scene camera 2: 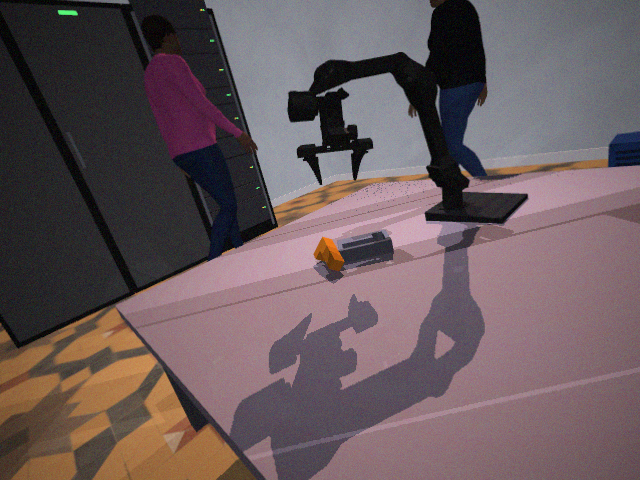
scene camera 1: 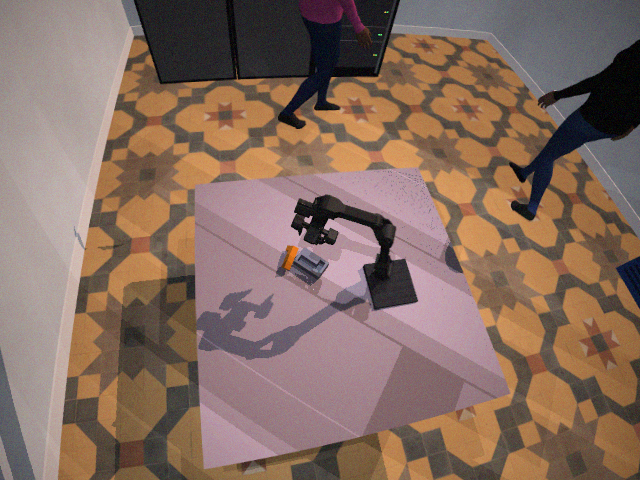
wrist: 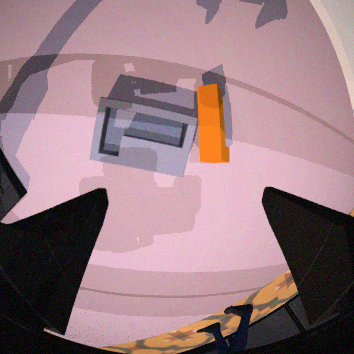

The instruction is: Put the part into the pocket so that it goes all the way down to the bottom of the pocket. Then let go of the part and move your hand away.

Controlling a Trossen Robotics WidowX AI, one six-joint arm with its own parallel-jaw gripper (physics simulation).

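Frame: origin at the arm's base, x right, y back, z down, level; centimetres.
Seen in the pictures: gripper, fingertip midpoint: (scene camera 2: 338, 182) (wrist: 186, 195); arm's base, origin of the base link: (scene camera 2: 452, 206) (scene camera 1: 380, 273).
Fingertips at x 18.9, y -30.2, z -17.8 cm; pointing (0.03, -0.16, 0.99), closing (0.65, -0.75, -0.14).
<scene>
Pixels of each thing's top centre, then the offset from my fingertips to it. Level surfaces: height alone.
- orange part, middle of its top: (wrist: 226, 126) (scene camera 2: 323, 241) (scene camera 1: 288, 253) dx +2.9, dy -8.1, dz +13.2 cm
- grey block, middle of its top: (wrist: 141, 137) (scene camera 2: 362, 239) (scene camera 1: 311, 261) dx -3.0, dy +1.1, dz +16.6 cm
- table with its L-shaped pocket, its level: dz +19.7 cm
The orange part (scene camera 1: 290, 257) (scene camera 2: 328, 254) (wrist: 211, 125) is outside the pocket, beside one end of the grey block. In the second scene view it looks tilted, close against the block's end; whether it touches the block is hard to tell. The grey block (scene camera 1: 318, 270) (scene camera 2: 368, 252) (wrist: 152, 162) sits on the table with its L-shaped pocket (wrist: 154, 131) facing up and empty. My gripper (scene camera 1: 314, 238) (scene camera 2: 338, 182) (wrist: 186, 195) is wide open, with nothing between its fingers, and hangs well above the table, apart from the part and the block.
The pink table (scene camera 1: 289, 403) (scene camera 2: 516, 320) carries the arm's black base plate (scene camera 1: 391, 291) (scene camera 2: 480, 206), to the right of the block in both scene views. Two people stand on the tiled floor beyond the table, near dark cabinets (scene camera 1: 273, 41) (scene camera 2: 77, 129). The arm's shadow falls across the table.
</scene>
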